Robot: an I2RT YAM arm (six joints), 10 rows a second.
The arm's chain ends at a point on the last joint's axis. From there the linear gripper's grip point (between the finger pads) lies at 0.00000 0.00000 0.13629 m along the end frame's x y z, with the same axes.
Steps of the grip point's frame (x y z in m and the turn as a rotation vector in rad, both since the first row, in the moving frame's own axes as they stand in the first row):
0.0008, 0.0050, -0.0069, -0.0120, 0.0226, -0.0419
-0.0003, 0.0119, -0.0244, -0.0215, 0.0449, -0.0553
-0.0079, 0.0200, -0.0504, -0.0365, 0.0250, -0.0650
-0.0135, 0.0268, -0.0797, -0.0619, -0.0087, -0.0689
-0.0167, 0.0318, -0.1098, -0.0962, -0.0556, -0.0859
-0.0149, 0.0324, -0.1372, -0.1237, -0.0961, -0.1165
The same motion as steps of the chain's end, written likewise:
-0.0023, 0.0034, -0.0069, -0.0120, 0.0226, -0.0419
-0.0065, 0.0091, -0.0242, -0.0215, 0.0449, -0.0553
-0.0115, 0.0151, -0.0503, -0.0365, 0.0250, -0.0650
-0.0126, 0.0183, -0.0794, -0.0619, -0.0087, -0.0689
-0.0097, 0.0184, -0.1090, -0.0962, -0.0556, -0.0859
-0.0029, 0.0149, -0.1355, -0.1237, -0.0961, -0.1165

